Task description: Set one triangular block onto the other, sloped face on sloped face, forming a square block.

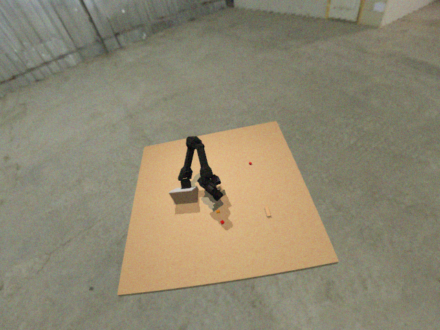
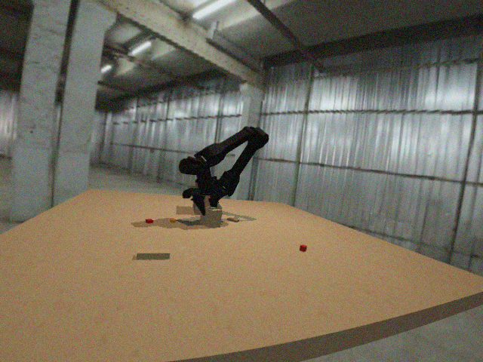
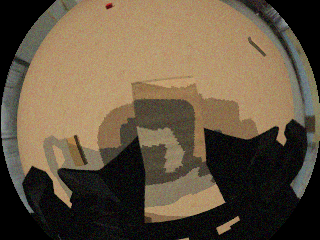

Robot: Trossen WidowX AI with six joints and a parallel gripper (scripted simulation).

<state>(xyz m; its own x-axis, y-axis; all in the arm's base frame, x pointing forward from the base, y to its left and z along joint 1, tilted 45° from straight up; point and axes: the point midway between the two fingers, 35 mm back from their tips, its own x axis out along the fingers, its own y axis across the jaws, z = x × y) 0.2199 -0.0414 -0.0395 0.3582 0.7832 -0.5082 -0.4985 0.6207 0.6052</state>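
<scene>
My gripper tip is 10 mm past the orange cube, 140 mm to the left of it and 30 mm above it. Round my gripper tip: tan plank 320 mm ahead, 180 mm to the right, 30 mm below.
</scene>
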